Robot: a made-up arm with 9 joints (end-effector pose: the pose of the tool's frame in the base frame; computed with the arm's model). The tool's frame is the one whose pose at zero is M.
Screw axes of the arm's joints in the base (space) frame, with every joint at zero. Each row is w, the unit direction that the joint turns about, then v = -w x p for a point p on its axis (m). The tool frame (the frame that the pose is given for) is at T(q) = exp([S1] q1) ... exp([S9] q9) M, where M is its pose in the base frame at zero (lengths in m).
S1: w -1 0 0 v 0 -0.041 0
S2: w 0 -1 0 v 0.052 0 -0.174
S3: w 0 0 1 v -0.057 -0.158 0
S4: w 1 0 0 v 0 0.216 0.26
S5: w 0 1 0 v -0.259 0 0.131
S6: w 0 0 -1 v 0.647 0.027 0
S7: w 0 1 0 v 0.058 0 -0.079
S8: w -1 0 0 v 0 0.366 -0.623
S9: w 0 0 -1 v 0.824 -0.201 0
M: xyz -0.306 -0.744 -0.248 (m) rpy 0 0 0 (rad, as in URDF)
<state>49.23 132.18 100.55 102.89 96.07 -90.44 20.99 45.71 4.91</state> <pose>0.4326 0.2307 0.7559 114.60 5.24 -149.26</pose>
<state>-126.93 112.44 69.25 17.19 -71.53 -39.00 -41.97 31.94 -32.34</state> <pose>0.2079 -0.7432 -0.3683 120.55 -36.26 115.68</pose>
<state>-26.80 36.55 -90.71 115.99 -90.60 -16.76 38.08 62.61 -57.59</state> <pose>0.4821 -0.2629 0.0488 56.67 9.30 -105.50</pose>
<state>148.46 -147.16 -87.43 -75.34 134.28 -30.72 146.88 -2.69 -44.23</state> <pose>0.8231 -0.1892 0.4243 -127.24 -32.32 -178.04</pose>
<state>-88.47 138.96 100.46 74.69 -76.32 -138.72 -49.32 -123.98 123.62</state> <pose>0.4689 0.0529 0.4695 -62.36 -39.06 11.27</pose>
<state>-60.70 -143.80 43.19 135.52 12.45 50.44 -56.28 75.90 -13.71</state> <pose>0.7356 0.0351 0.0170 120.69 -32.68 -174.53</pose>
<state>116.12 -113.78 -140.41 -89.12 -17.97 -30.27 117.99 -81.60 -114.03</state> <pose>0.9469 -0.7758 -0.1194 65.22 -15.89 112.58</pose>
